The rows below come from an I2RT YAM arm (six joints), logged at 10 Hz.
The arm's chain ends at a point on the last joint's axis. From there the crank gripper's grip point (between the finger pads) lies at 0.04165 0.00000 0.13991 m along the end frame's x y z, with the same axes.
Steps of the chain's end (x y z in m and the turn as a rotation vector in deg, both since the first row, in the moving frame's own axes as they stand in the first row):
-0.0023, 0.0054, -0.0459, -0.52, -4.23, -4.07
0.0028, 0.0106, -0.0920, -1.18, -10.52, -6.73
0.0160, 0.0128, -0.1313, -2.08, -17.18, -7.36
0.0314, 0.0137, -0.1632, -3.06, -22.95, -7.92
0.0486, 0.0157, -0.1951, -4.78, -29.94, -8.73
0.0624, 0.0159, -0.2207, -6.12, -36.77, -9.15
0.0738, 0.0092, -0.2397, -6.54, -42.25, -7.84
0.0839, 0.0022, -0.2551, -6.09, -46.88, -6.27
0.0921, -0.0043, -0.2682, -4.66, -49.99, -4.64
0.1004, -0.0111, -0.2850, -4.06, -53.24, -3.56
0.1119, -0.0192, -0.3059, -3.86, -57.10, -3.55
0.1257, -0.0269, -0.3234, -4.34, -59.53, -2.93
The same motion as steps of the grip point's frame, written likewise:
-0.0128, 0.0041, -0.0432, -0.52, -4.23, -4.07
-0.0235, 0.0102, -0.0867, -1.18, -10.52, -6.73
-0.0271, 0.0154, -0.1253, -2.08, -17.18, -7.36
-0.0261, 0.0196, -0.1581, -3.06, -22.95, -7.92
-0.0260, 0.0271, -0.1933, -4.78, -29.94, -8.73
-0.0284, 0.0319, -0.2241, -6.12, -36.77, -9.15
-0.0299, 0.0269, -0.2487, -6.54, -42.25, -7.84
-0.0304, 0.0190, -0.2695, -6.09, -46.88, -6.27
-0.0294, 0.0087, -0.2866, -4.66, -49.99, -4.64
-0.0280, 0.0002, -0.3081, -4.06, -53.24, -3.56
-0.0242, -0.0082, -0.3351, -3.86, -57.10, -3.55
-0.0150, -0.0150, -0.3568, -4.34, -59.53, -2.93

